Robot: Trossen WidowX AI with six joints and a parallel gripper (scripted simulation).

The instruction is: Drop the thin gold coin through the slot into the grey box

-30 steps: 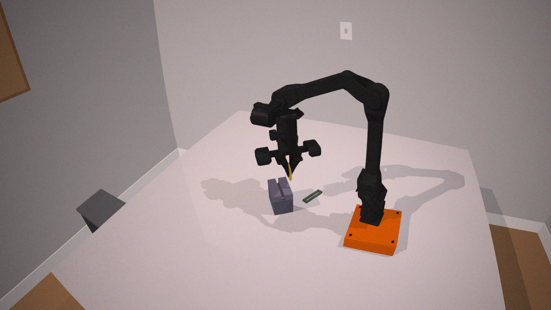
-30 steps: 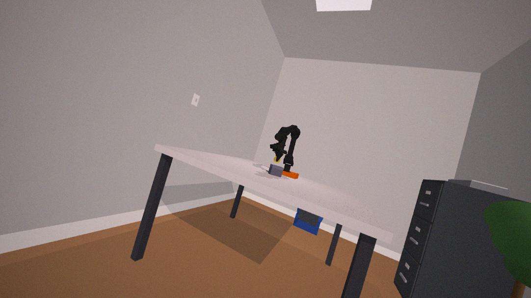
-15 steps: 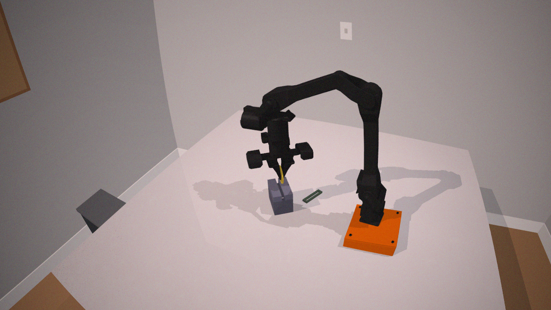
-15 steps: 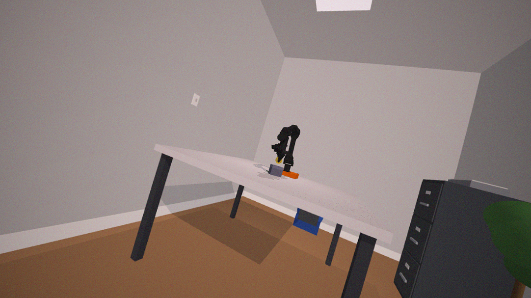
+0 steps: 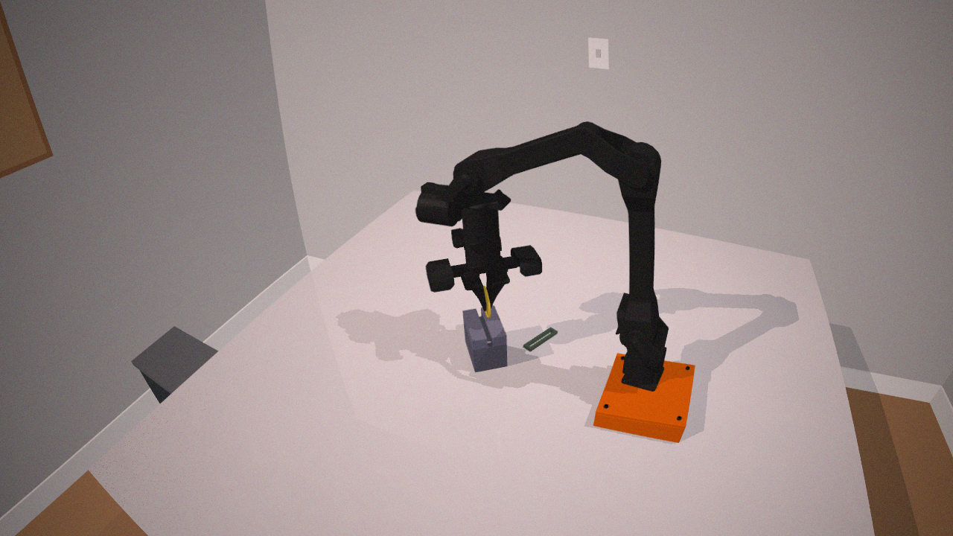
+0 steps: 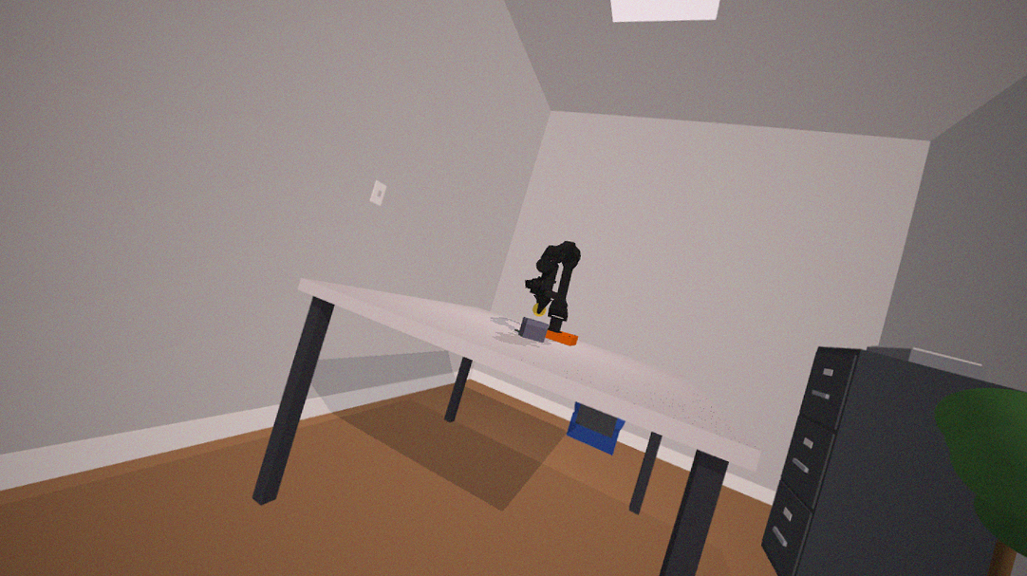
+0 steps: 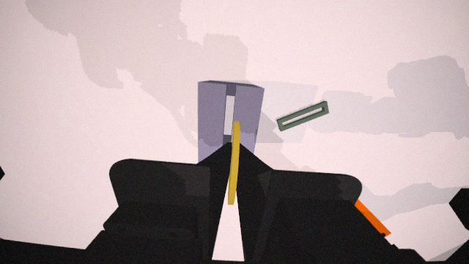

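Right now my gripper tip is 2 cm below the gold coin.
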